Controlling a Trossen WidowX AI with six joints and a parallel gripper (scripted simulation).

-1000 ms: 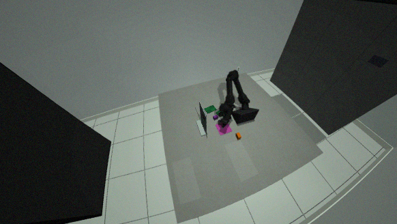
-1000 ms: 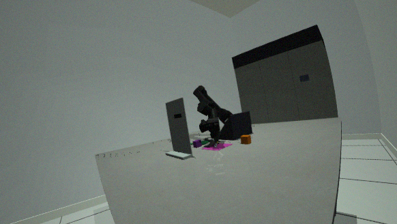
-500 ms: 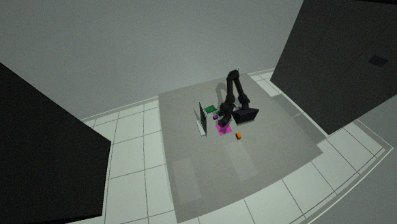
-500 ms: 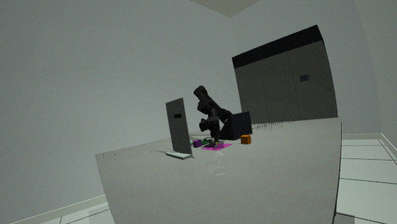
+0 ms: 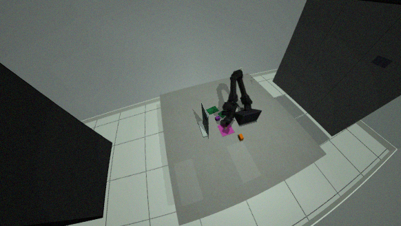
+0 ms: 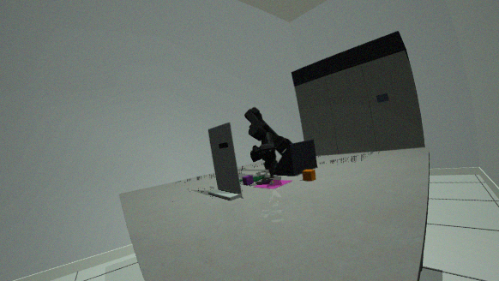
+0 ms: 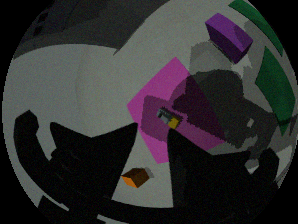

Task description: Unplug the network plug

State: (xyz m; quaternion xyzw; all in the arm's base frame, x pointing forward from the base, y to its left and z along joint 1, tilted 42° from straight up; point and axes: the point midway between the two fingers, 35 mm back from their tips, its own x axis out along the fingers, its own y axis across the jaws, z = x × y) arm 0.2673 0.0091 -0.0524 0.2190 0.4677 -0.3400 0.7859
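Right now my gripper tip is 10 mm short of the network plug and 30 mm above it. From my gripper tip the other things lie so: magenta square (40 mm below); grey panel (180 mm ahead, 80 mm to the right, 80 mm above).
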